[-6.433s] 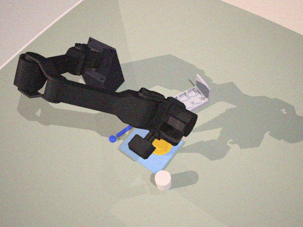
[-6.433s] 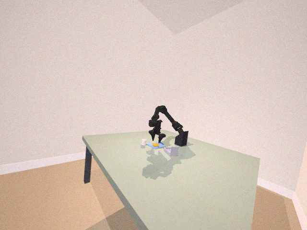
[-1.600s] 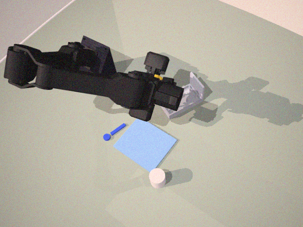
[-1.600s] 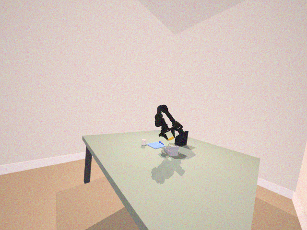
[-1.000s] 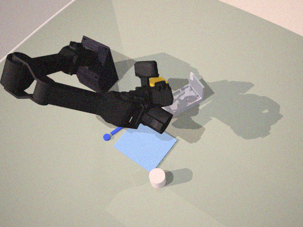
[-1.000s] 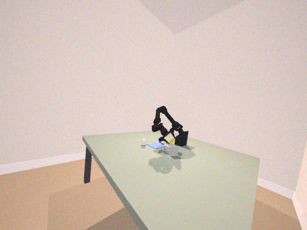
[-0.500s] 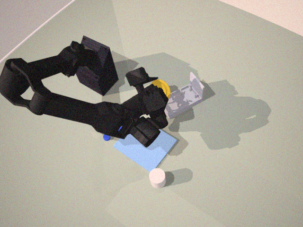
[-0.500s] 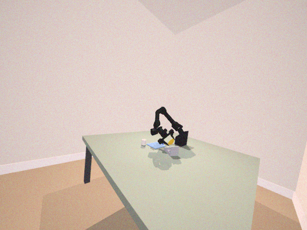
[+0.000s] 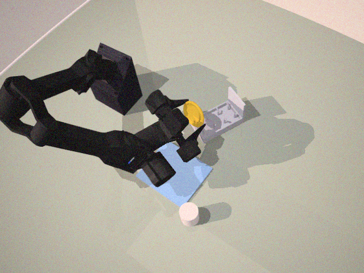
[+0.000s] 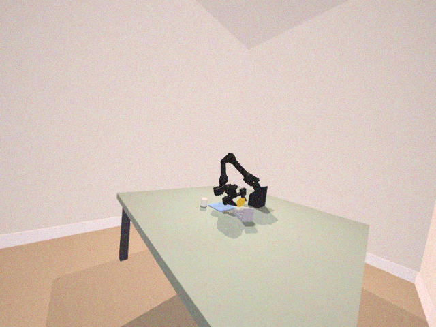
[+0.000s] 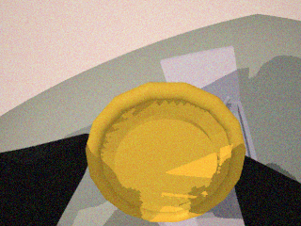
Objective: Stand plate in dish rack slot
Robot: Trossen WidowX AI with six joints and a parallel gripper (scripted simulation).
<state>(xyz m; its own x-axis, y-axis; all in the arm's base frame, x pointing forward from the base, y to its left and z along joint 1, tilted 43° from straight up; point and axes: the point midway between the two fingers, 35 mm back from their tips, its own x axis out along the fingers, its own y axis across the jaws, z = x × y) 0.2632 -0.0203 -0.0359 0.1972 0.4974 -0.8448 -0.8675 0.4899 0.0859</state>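
Right now the grey dish rack is 50 mm below my gripper tip, 40 mm to the left of it and 40 mm ahead of it. Also, from my gripper tip: white cup (220 mm to the right, 130 mm ahead, 40 mm below); then blue spoon (180 mm to the right, 80 mm behind, 70 mm below); then yellow plate (10 mm to the right).
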